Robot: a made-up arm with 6 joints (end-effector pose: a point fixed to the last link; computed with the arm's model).
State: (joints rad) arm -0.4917 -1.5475 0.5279 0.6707 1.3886 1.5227
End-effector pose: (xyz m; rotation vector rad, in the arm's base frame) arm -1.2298 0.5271 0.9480 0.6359 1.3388 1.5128
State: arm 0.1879 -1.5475 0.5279 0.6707 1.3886 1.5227
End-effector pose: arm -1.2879 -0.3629 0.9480 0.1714 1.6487 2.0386
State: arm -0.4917 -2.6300 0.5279 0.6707 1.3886 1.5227
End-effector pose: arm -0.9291 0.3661 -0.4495 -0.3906 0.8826 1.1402
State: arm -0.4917 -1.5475 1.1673 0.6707 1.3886 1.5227
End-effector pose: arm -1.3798 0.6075 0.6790 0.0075 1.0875 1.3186
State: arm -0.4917 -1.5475 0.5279 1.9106 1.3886 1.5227
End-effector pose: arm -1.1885 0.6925 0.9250 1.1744 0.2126 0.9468
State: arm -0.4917 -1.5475 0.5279 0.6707 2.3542 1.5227
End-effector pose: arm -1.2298 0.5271 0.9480 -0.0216 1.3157 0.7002
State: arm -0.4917 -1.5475 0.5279 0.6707 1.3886 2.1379
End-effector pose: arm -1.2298 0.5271 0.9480 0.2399 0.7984 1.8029
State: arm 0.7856 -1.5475 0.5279 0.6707 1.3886 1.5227
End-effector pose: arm -0.8604 -1.0247 0.9480 -0.3667 1.8545 2.4538
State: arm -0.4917 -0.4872 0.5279 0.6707 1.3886 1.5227
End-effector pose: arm -0.3097 0.0343 1.8988 1.8186 1.5981 1.6187
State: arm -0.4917 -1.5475 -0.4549 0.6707 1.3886 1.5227
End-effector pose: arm -0.8166 0.3058 1.0410 1.7263 1.5879 1.6225
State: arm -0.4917 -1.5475 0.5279 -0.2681 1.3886 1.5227
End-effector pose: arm -1.1412 0.4493 1.0115 -0.0420 2.1595 1.7373
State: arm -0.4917 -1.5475 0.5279 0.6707 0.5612 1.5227
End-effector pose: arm -1.2298 0.5271 0.9480 1.2633 1.1509 2.1721
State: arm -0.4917 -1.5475 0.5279 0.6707 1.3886 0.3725
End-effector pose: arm -1.2298 0.5271 0.9480 1.3108 2.1607 0.6008
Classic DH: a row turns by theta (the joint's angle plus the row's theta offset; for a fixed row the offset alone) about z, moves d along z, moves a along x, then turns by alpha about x. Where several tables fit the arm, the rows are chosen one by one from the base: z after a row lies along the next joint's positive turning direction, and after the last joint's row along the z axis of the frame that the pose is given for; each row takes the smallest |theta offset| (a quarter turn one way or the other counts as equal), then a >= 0, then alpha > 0; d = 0 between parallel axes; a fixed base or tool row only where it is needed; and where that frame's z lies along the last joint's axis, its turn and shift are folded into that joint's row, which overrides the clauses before.
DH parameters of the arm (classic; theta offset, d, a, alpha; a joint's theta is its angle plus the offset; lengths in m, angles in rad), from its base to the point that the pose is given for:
joint 1: 0 0.533 0 -1.5708
joint 2: -1.5708 0 1.012 3.1416
joint 3: 0 0 0 -1.5708
joint 4: 0 -0.498 0 1.5708
joint 5: 0 0.148 0 -1.5708
joint 6: 1.5708 0 0 1.5708
tool (fixed): -1.5708 0 0 0

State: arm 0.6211 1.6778 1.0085 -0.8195 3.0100 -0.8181
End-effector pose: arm 1.1401 0.6916 0.0311 0.8426 -2.2444 0.2516
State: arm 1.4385 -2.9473 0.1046 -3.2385 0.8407 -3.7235
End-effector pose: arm -0.2374 -0.6672 -0.4296 1.8564 -1.6279 1.4858
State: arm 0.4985 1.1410 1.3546 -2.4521 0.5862 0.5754
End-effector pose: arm 1.1984 0.7824 0.9682 1.8424 0.2850 -0.1390
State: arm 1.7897 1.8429 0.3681 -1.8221 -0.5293 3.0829
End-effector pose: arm -0.2270 0.8508 -0.2484 -1.4783 -0.0208 2.6545
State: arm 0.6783 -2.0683 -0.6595 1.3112 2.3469 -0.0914
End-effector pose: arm -0.7160 -0.6258 0.5646 0.7298 2.3412 -0.5846
